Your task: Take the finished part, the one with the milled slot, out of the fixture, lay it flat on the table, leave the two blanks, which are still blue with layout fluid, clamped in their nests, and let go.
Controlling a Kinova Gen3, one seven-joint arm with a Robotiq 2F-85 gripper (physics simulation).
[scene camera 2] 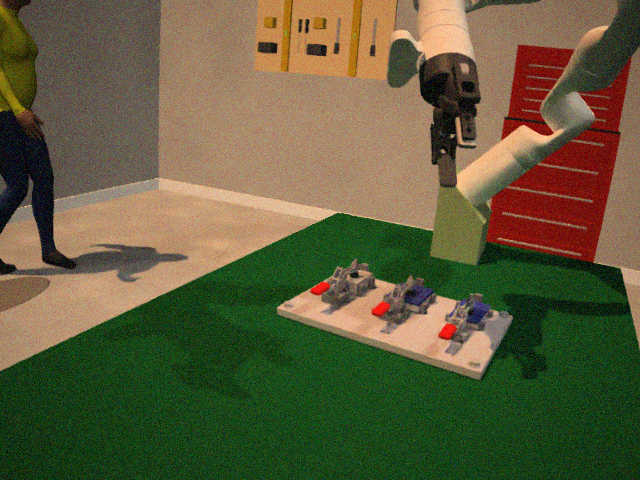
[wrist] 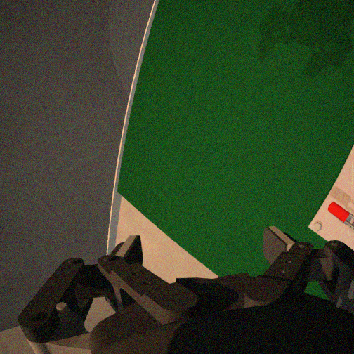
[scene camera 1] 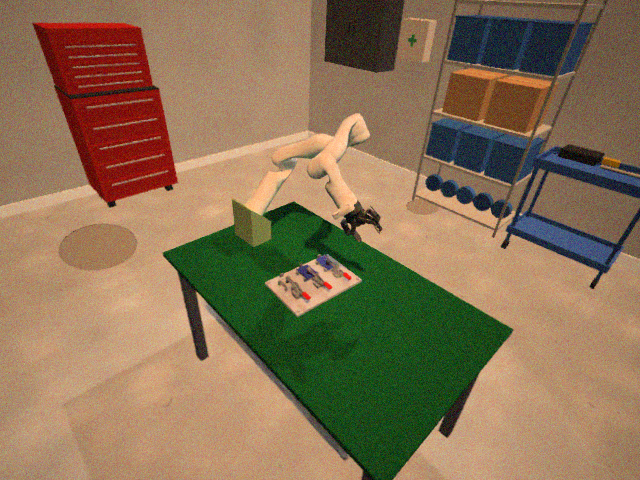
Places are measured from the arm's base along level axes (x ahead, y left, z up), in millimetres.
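Pixels of known places: gripper, between the fingertips: [scene camera 2: 457, 167] [scene camera 1: 370, 236]; arm's base, origin of its link: [scene camera 2: 466, 191] [scene camera 1: 254, 211].
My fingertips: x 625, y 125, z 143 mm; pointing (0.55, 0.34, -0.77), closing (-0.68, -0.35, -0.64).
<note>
For each thing: its top centre in the pictures, then the offset to it from my fingertips. Level surfaces: height alone.
- finished part, centre of its top: [scene camera 2: 355, 275] [scene camera 1: 287, 281] dx -227, dy -218, dz -261 mm
- blue blank, centre of its top: [scene camera 2: 470, 309] [scene camera 1: 325, 262] dx -234, dy +2, dz -271 mm
- green table, height of its surface: dz -302 mm
The finished part [scene camera 1: 285, 283] [scene camera 2: 362, 279], bare grey metal, sits in an end nest of the pale fixture plate [scene camera 1: 299, 310] [scene camera 2: 413, 347] [wrist: 331, 238]. One blue blank [scene camera 1: 307, 271] [scene camera 2: 420, 294] sits in the middle nest, another blue blank [scene camera 1: 326, 261] [scene camera 2: 479, 312] in the other end nest. A grey toggle clamp with a red handle stands at each nest; its exact contact is too small to tell. A red handle [wrist: 340, 212] shows at the wrist view's right edge. My gripper [scene camera 1: 368, 231] [scene camera 2: 457, 158] [wrist: 203, 245] is open and empty, raised well above the table, apart from the fixture.
The fixture lies on the green table [scene camera 1: 413, 330] [scene camera 2: 258, 423] [wrist: 215, 125]. A yellow-green block [scene camera 1: 252, 227] [scene camera 2: 457, 229] stands by the arm's base. A person [scene camera 2: 23, 118] stands beyond the table. A shelf rack and a blue cart [scene camera 1: 563, 241] stand away from the table.
</note>
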